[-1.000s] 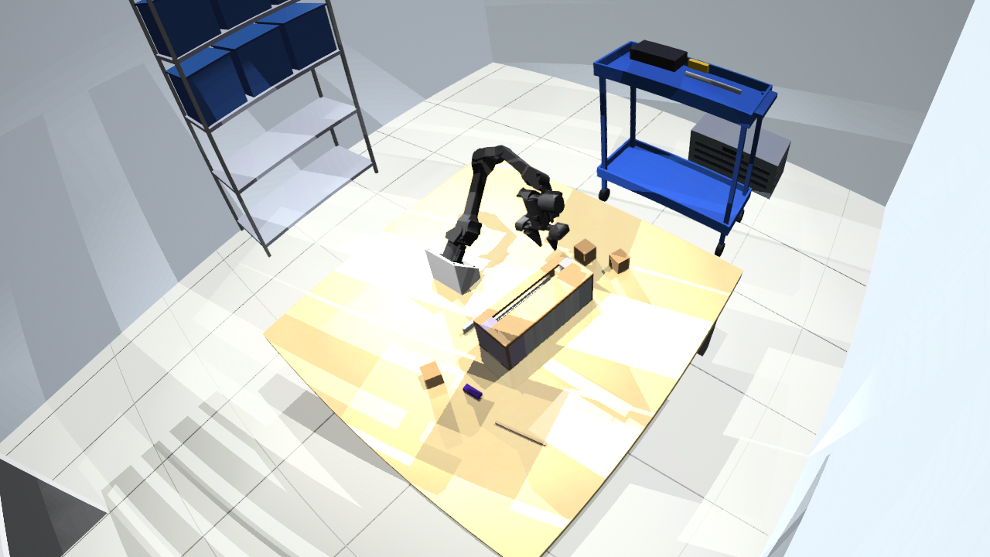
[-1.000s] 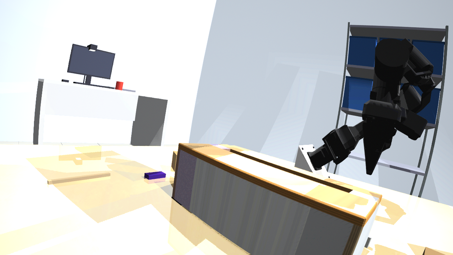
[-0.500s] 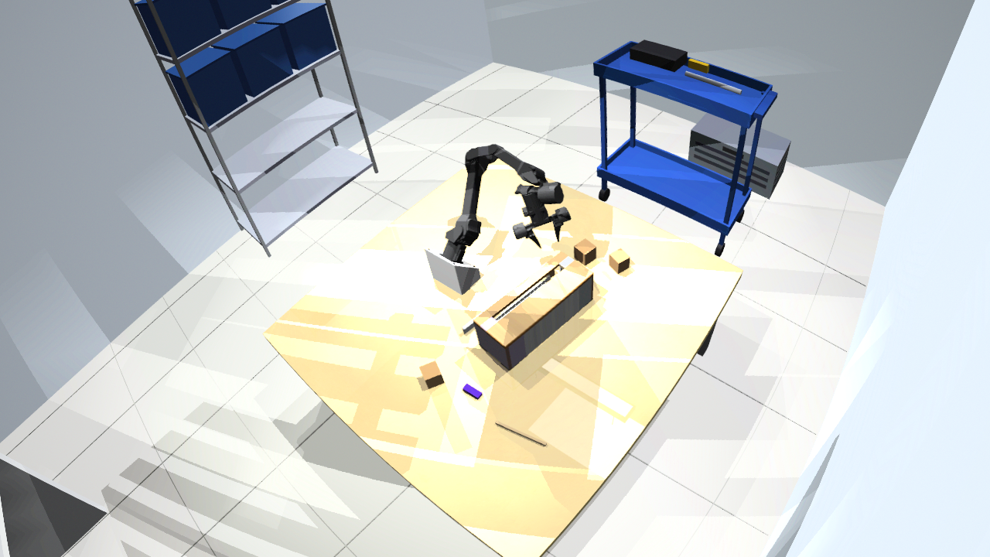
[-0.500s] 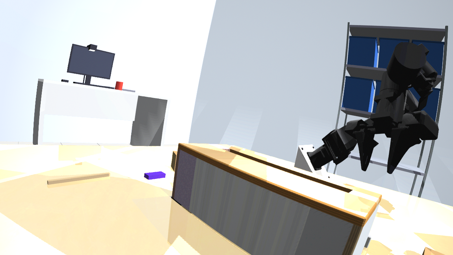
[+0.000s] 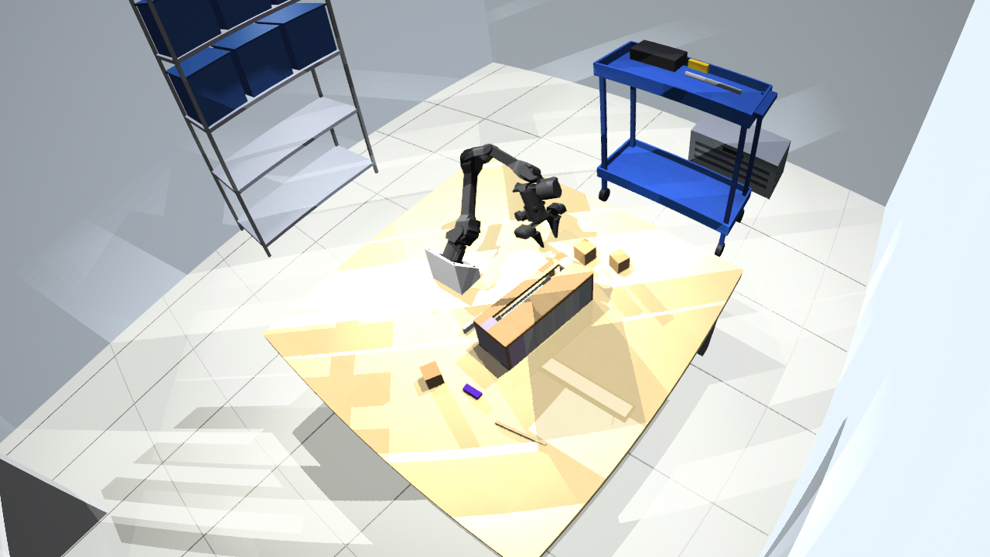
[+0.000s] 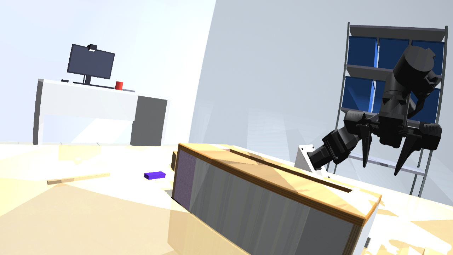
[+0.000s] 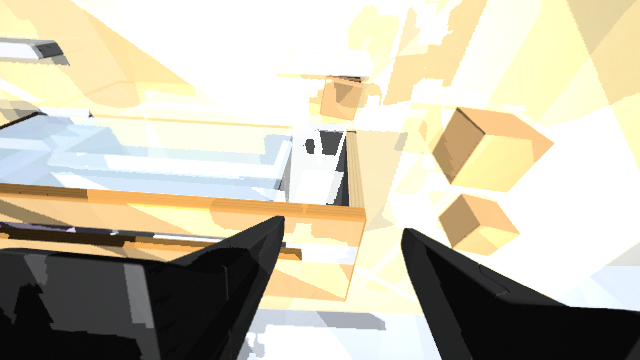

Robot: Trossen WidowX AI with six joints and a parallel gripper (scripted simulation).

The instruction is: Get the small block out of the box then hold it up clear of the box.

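Now: the small tan block 10 mm behind my gripper tip and 150 mm below it. The rest, counted from my gripper tip: long wooden box 50 mm ahead, 180 mm to the right, 100 mm below; thin stick 310 mm ahead, 520 mm to the right, 160 mm below; purple piece 110 mm ahead, 510 mm to the right, 160 mm below.
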